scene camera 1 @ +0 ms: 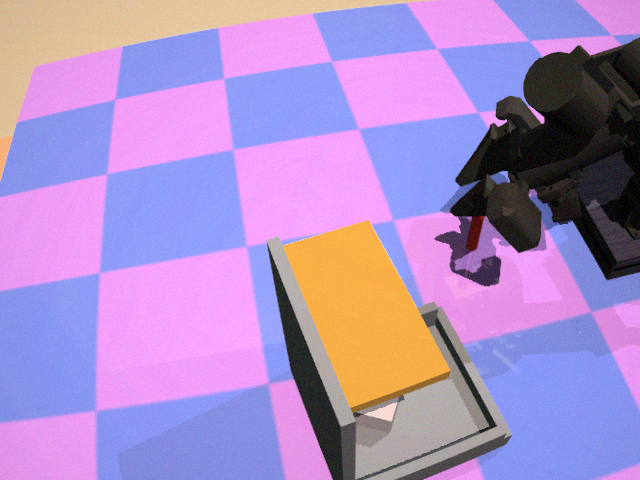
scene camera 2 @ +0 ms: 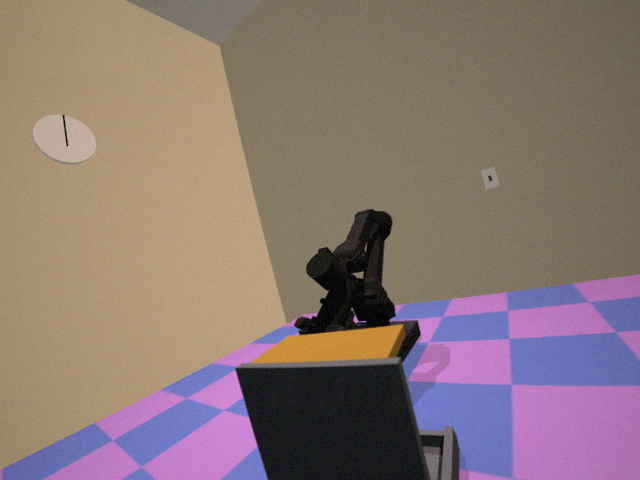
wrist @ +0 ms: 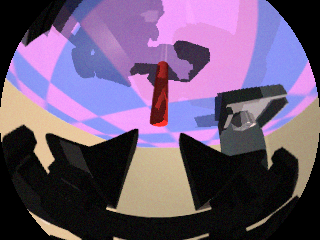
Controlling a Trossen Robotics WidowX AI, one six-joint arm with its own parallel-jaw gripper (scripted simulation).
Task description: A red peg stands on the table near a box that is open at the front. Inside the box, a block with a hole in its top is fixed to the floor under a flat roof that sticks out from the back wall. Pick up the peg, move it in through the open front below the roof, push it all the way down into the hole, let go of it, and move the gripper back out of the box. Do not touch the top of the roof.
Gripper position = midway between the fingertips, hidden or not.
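I see my gripper point(scene camera 1: 454, 197), and the wrist view has my gripper as well point(wrist: 159, 134). There is a red peg point(wrist: 159, 109), but scene camera 2 does not show the red peg, hidden by the dark back wall. An orange roof point(scene camera 1: 380, 347) is here too, and I can also see the orange roof point(scene camera 2: 384, 342). As for the dark back wall point(scene camera 2: 338, 412), I see the dark back wall in the wrist view too point(wrist: 233, 142).
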